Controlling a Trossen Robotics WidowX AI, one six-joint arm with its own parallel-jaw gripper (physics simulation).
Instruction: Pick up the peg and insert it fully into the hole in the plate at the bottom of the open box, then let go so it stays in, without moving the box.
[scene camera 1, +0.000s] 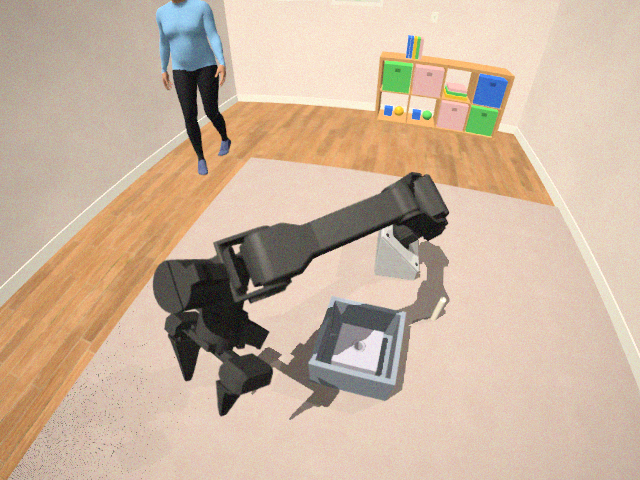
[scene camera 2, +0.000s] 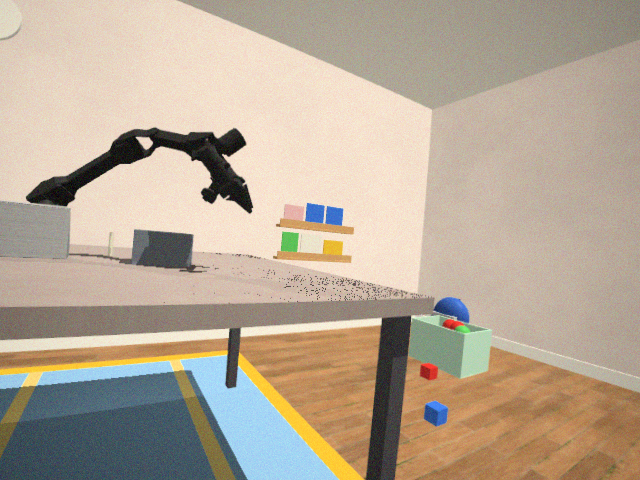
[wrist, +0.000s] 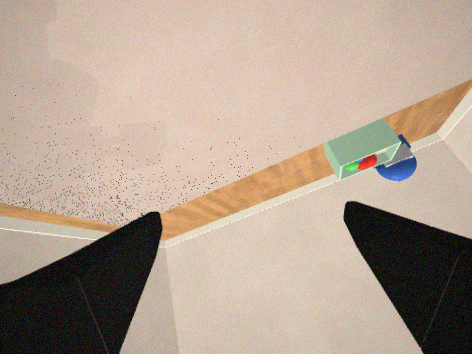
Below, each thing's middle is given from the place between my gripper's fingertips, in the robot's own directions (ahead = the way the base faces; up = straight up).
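The grey plate (scene camera 1: 357, 348) is 220 mm to the left of my hand, 190 mm behind it and 150 mm below it. From my hand, the blue-grey box (scene camera 1: 379, 386) is 190 mm behind, 220 mm to the left and 130 mm below.
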